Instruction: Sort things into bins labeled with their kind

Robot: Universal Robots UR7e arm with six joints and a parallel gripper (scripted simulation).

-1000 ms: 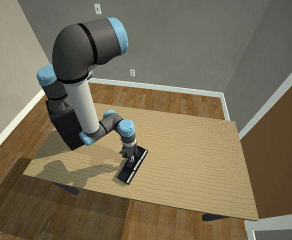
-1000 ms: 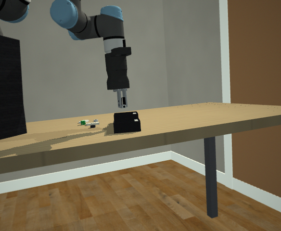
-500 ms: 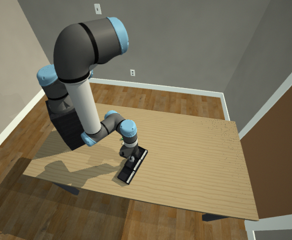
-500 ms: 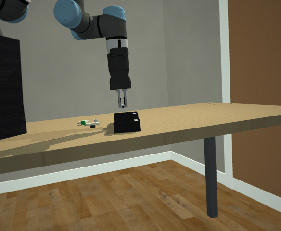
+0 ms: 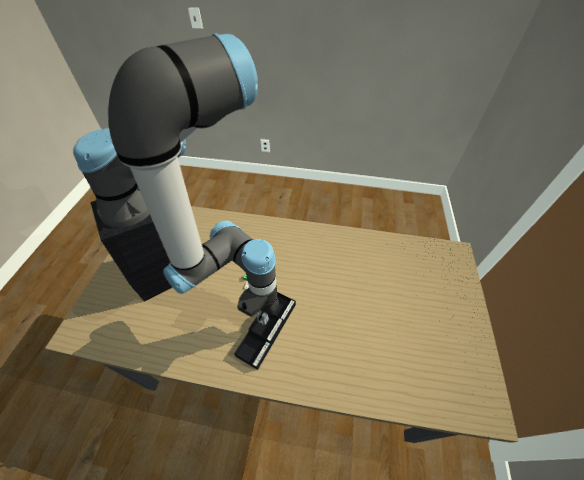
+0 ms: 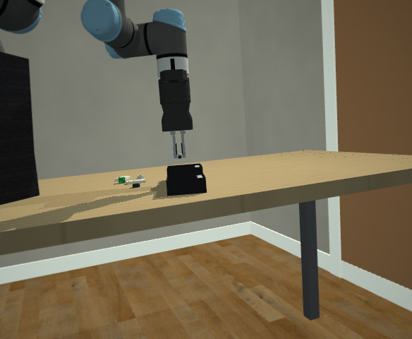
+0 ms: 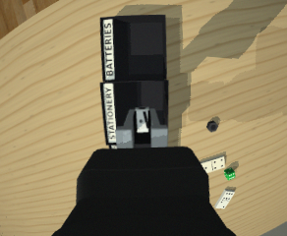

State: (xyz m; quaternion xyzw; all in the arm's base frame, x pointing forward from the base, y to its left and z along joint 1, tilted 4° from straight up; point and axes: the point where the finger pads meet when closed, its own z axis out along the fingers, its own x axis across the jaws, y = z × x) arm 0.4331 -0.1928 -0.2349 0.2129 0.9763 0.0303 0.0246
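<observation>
Now: the black piece 9 cm behind my hand, 8 cm to the left of it and 8 cm below it. From my hand the other things lie so: metal nut: 3 cm behind, 23 cm to the left, 8 cm below; then cream plate: 7 cm behind, 15 cm to the left, 8 cm below; then green die: 9 cm behind, 19 cm to the left, 8 cm below.
</observation>
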